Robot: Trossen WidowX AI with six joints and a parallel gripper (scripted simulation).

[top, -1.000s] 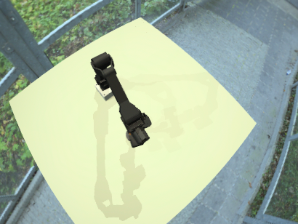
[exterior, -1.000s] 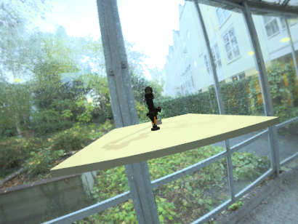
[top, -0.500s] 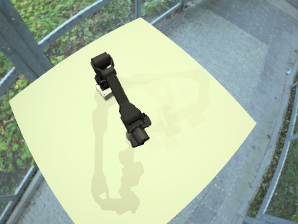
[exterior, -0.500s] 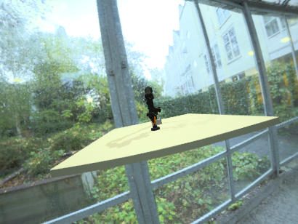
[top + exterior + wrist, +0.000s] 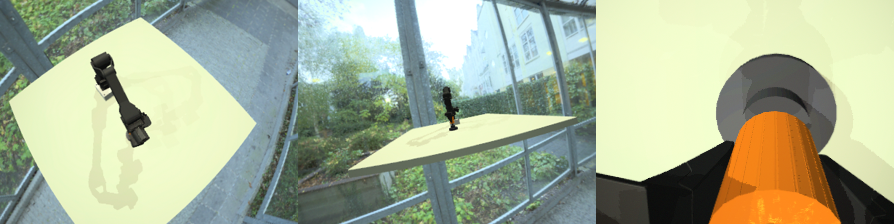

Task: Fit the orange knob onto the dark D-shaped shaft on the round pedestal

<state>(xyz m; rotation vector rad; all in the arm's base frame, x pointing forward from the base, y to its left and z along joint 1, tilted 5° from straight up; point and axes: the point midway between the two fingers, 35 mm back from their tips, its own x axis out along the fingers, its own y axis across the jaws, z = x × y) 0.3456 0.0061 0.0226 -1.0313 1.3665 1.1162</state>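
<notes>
My gripper tip is 2 cm below the orange knob. Also, from my gripper tip: pedestal 4 cm below.
</notes>
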